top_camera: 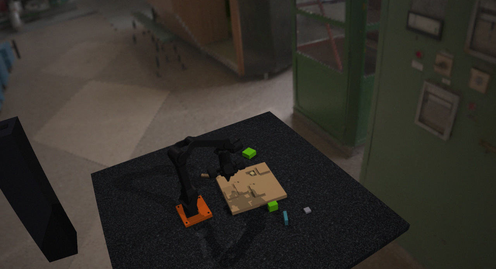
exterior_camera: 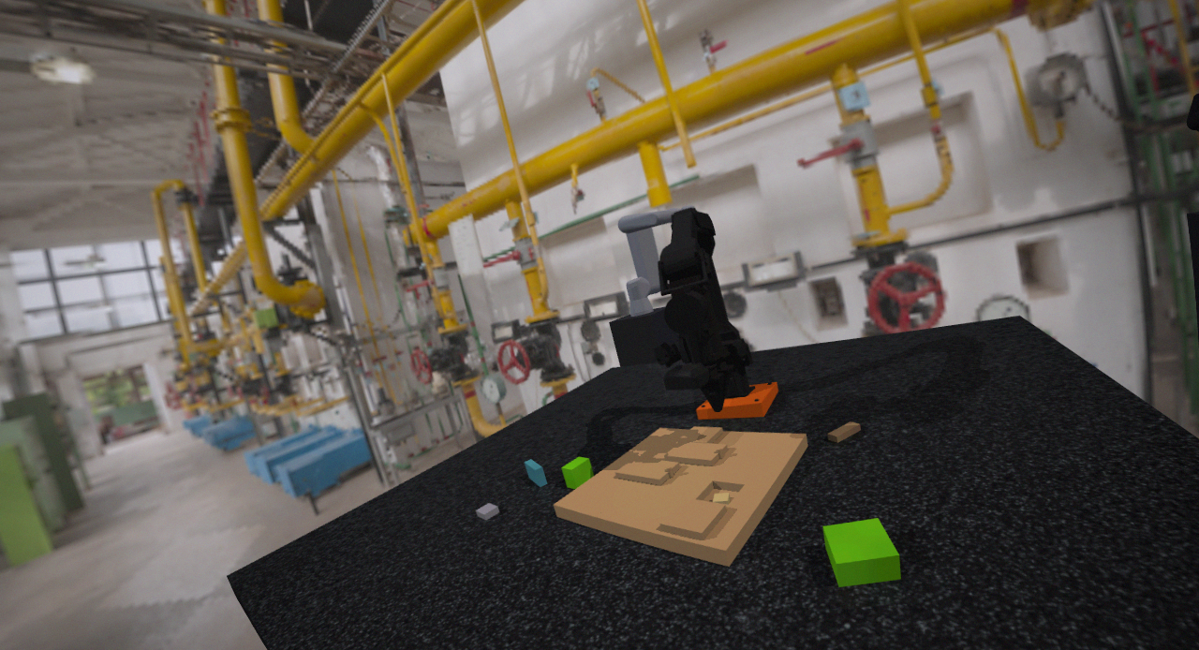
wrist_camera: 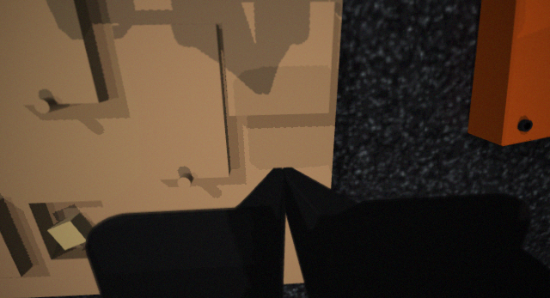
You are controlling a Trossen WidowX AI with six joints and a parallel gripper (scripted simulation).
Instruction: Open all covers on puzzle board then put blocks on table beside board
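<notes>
My gripper tip is now 11 cm short of the tan puzzle board, 1 cm to the left of it and 6 cm above it. Also, from my gripper tip: teal block: 16 cm ahead, 32 cm to the right, 6 cm below; small green cube: 14 cm ahead, 22 cm to the right, 6 cm below; large green block: 22 cm ahead, 24 cm to the left, 6 cm below.
</notes>
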